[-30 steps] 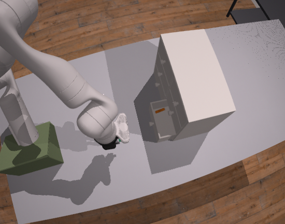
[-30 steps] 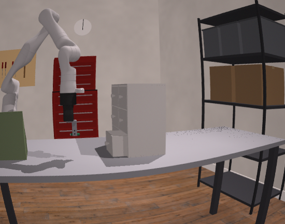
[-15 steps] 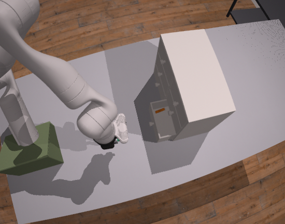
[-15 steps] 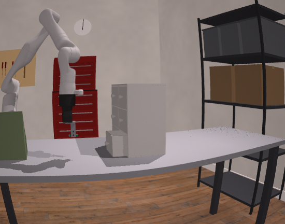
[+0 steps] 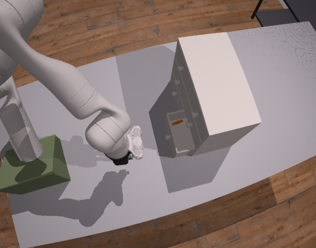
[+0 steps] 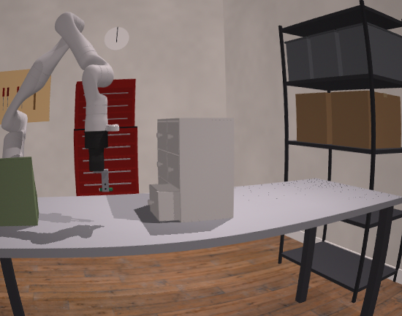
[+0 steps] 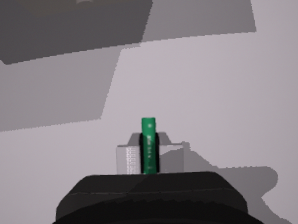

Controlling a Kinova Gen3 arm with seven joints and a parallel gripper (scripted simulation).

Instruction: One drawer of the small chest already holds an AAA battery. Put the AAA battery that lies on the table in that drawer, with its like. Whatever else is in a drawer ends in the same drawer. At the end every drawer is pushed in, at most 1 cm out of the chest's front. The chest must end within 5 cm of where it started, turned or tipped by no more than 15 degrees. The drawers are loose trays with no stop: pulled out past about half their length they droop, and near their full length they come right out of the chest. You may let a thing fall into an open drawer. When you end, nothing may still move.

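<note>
My gripper is now 1 cm above the green AAA battery. Round my hand: orange battery 20 cm ahead, 11 cm to the left, 10 cm below.
</note>
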